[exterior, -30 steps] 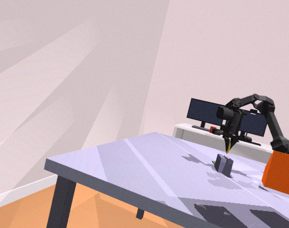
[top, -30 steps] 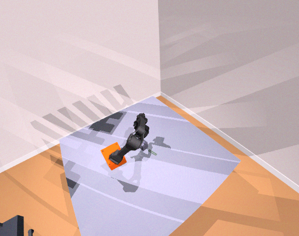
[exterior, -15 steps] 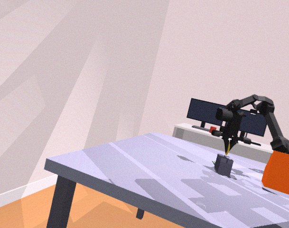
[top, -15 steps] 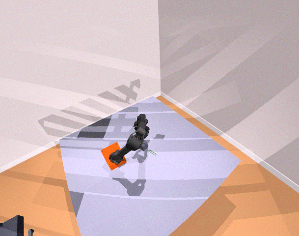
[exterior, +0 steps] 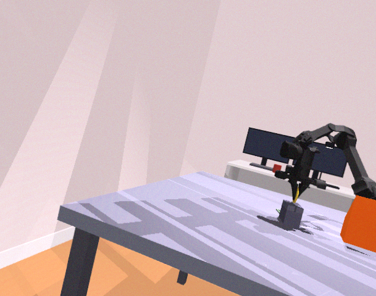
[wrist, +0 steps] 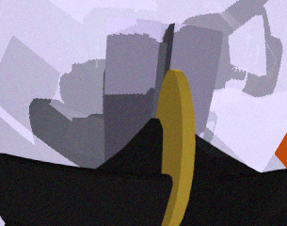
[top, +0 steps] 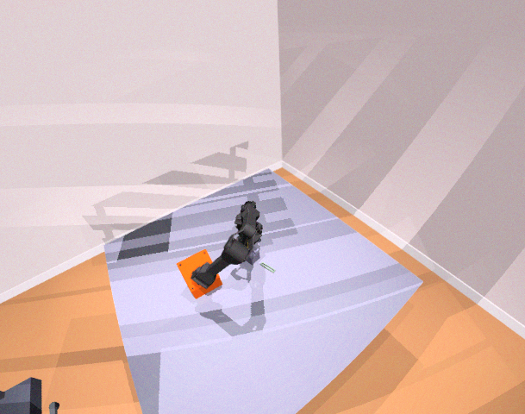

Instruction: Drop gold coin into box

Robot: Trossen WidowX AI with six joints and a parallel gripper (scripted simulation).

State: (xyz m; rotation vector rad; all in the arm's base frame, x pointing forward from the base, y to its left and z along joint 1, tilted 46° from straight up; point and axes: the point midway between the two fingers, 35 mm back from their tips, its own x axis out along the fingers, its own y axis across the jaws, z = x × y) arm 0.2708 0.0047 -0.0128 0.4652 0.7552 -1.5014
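The gold coin lies 20 mm above my gripper tip.
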